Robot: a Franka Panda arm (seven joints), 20 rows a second.
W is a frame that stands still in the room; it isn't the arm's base.
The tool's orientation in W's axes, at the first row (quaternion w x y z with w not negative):
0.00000 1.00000 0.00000 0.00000
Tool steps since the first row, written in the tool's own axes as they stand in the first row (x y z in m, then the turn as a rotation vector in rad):
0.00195 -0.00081 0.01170 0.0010 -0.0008 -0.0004
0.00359 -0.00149 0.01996 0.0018 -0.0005 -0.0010
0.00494 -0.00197 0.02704 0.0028 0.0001 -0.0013
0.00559 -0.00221 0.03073 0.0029 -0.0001 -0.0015
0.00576 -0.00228 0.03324 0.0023 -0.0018 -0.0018
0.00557 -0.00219 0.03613 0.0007 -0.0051 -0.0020
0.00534 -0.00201 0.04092 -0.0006 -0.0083 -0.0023
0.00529 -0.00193 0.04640 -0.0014 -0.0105 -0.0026
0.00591 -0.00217 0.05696 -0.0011 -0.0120 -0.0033
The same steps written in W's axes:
0.00195 0.00081 -0.01170 0.0010 0.0008 0.0004
0.00359 0.00149 -0.01996 0.0018 0.0005 0.0010
0.00494 0.00197 -0.02704 0.0028 -0.0001 0.0013
0.00559 0.00221 -0.03073 0.0029 0.0001 0.0015
0.00576 0.00228 -0.03324 0.0023 0.0018 0.0018
0.00557 0.00219 -0.03613 0.0007 0.0051 0.0020
0.00534 0.00201 -0.04092 -0.0006 0.0083 0.0023
0.00529 0.00193 -0.04640 -0.0014 0.0105 0.0026
0.00591 0.00217 -0.05696 -0.0011 0.0120 0.0033

